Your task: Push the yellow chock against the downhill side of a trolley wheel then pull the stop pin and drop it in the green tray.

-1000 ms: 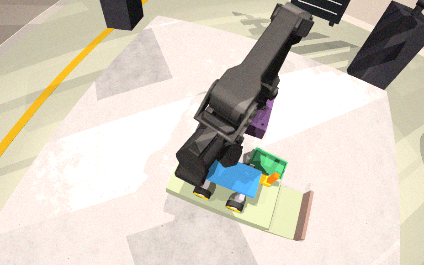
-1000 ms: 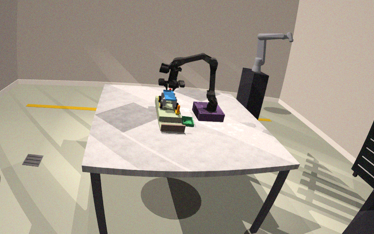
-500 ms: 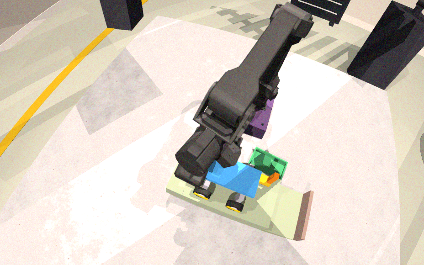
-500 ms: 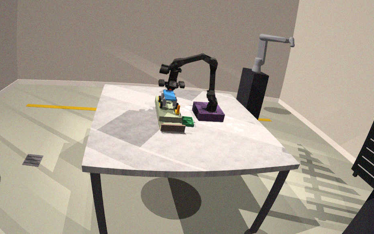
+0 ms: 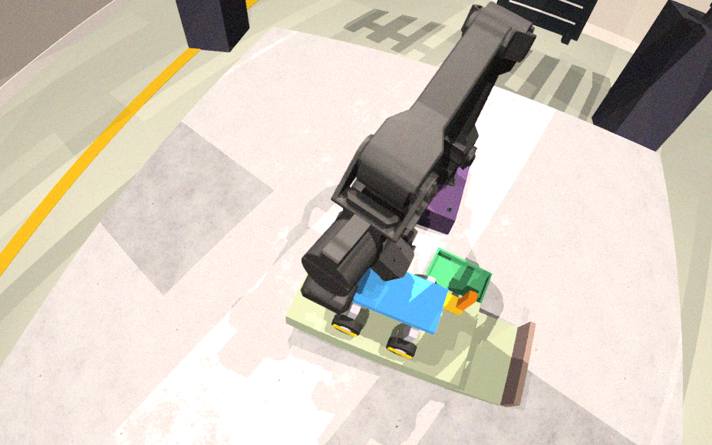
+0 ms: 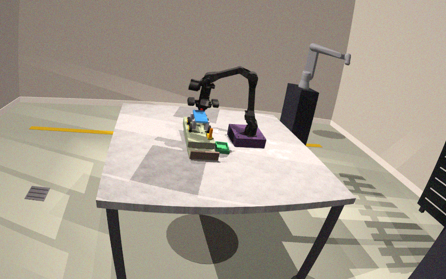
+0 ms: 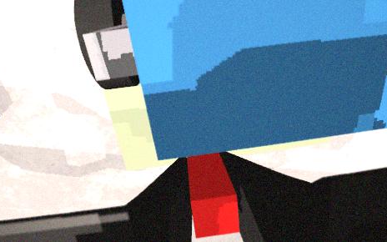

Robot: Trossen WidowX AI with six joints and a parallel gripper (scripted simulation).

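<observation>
My gripper tip is 20 cm to the right of the yellow chock and 5 cm above it. Also, from my gripper tip: blue trolley 3 cm ahead, 9 cm to the left, 2 cm below; red-headed stop pin right at my gripper tip; pale green ramp 4 cm ahead, 10 cm to the left, 9 cm below.
</observation>
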